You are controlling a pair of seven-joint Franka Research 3 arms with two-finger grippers.
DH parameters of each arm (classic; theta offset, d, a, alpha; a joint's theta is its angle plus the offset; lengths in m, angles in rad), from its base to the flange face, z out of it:
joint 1: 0 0.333 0 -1.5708
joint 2: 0 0 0 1.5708
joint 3: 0 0.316 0.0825 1.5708
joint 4: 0 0 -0.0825 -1.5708
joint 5: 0 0.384 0 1.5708
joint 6: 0 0 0.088 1.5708
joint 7: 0 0.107 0 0
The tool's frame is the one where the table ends.
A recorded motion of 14 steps. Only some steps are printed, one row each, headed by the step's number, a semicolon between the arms.
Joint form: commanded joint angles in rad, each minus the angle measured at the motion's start. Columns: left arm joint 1, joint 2, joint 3, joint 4, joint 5, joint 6, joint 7; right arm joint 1, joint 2, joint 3, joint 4, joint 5, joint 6, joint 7.
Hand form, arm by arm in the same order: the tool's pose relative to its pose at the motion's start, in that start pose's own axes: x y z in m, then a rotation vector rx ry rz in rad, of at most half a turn. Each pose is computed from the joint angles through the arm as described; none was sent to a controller.
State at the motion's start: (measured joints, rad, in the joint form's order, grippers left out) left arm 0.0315 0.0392 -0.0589 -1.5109 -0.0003 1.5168 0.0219; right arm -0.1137 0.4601 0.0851 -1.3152 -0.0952 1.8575 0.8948
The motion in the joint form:
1: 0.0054 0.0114 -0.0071 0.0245 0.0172 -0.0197 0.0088; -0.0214 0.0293 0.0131 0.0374 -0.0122 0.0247 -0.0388
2: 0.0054 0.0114 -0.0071 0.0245 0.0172 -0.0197 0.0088; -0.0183 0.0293 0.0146 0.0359 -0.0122 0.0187 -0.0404
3: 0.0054 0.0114 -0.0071 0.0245 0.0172 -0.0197 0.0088; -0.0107 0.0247 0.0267 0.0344 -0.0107 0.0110 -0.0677
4: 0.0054 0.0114 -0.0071 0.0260 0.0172 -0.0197 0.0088; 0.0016 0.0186 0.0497 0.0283 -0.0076 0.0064 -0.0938
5: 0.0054 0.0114 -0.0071 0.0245 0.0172 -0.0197 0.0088; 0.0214 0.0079 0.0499 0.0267 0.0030 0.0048 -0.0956
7: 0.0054 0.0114 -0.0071 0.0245 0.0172 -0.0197 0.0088; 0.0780 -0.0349 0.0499 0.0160 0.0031 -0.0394 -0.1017
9: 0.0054 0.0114 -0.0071 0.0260 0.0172 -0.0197 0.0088; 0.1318 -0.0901 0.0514 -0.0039 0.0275 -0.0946 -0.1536
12: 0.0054 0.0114 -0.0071 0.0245 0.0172 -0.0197 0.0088; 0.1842 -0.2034 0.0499 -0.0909 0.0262 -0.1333 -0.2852
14: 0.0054 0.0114 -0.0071 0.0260 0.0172 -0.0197 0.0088; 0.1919 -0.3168 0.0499 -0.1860 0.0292 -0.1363 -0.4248
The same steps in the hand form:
1: 0.0015 -0.0013 -0.0034 0.0160 -0.0070 0.0093; 0.0139 -0.0014 0.0010 0.0222 0.0247 -0.0298
2: 0.0015 -0.0013 -0.0034 0.0160 -0.0070 0.0093; 0.0110 -0.0029 0.0021 0.0175 0.0192 -0.0359
3: 0.0015 -0.0013 -0.0034 0.0160 -0.0070 0.0093; 0.0009 -0.0098 -0.0007 0.0203 0.0112 -0.0803
4: 0.0015 -0.0013 -0.0041 0.0160 -0.0055 0.0093; -0.0172 -0.0223 -0.0036 0.0294 -0.0016 -0.1374
5: 0.0015 -0.0013 -0.0034 0.0160 -0.0070 0.0093; -0.0296 -0.0303 -0.0112 0.0426 -0.0045 -0.1560
7: 0.0015 -0.0013 -0.0034 0.0160 -0.0070 0.0093; -0.0675 -0.0446 -0.0347 0.0348 -0.0101 -0.2187
9: 0.0015 -0.0013 -0.0041 0.0160 -0.0055 0.0093; -0.1091 -0.0528 -0.0612 0.0349 -0.0374 -0.3214
12: 0.0015 -0.0013 -0.0034 0.0160 -0.0070 0.0093; -0.1554 -0.0429 -0.0946 0.0209 -0.0328 -0.5083
14: 0.0015 -0.0013 -0.0041 0.0160 -0.0055 0.0093; -0.1760 -0.0190 -0.1218 0.0260 -0.0127 -0.6578

